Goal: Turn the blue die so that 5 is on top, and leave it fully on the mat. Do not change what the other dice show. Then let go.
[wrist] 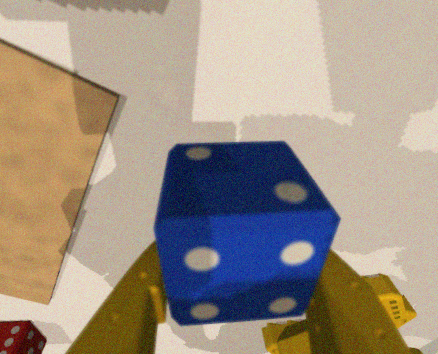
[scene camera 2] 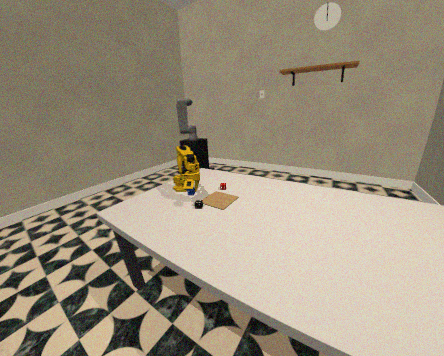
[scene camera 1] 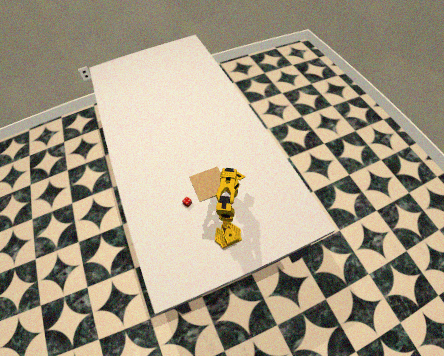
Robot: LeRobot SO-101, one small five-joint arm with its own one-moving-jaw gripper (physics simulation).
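Seen in the pictures: end effector, tool point: (wrist: 176, 252) (scene camera 2: 195, 190) (scene camera 1: 228, 192); arm's base, origin of the base link: (scene camera 1: 226, 231).
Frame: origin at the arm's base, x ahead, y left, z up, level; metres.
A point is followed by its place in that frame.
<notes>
The blue die (scene camera 2: 191, 192) @(x 0.143, y -0.106, z 0.052 m) (wrist: 240, 235) is held between the two jaws of my gripper (scene camera 2: 190, 188) @(x 0.140, y -0.076, z 0.047 m) (wrist: 242, 267). In the wrist view a face with two pips shows in the upper part of the die and a face with four pips below it; no five shows. The gripper is shut on the die, one jaw on each side, above the table and beside the mat (scene camera 1: 205, 184) @(x 0.244, y -0.009, z 0.004 m) (scene camera 2: 220, 200) @(x 0.256, y -0.033, z 0.004 m) (wrist: 40, 170) @(x 0.190, y -0.052, z 0.004 m), not over it. In scene camera 1 the arm hides the die and the jaws.
A red die (scene camera 1: 187, 201) @(x 0.183, y 0.097, z 0.029 m) (scene camera 2: 223, 186) @(x 0.199, y 0.086, z 0.020 m) (wrist: 20, 340) @(x 0.184, y 0.079, z 0.014 m) lies on the white table (scene camera 1: 165, 125) @(x 0.675, y 0.048, z 0.000 m) (scene camera 2: 320, 235) @(x 0.690, y -0.089, z 0.000 m), off the mat on its other side. A black die (scene camera 2: 199, 204) @(x 0.216, y -0.138, z 0.023 m) lies close to a mat corner. The arm's yellow base (scene camera 1: 228, 236) @(x -0.047, y 0.009, z 0.072 m) stands on the table.
</notes>
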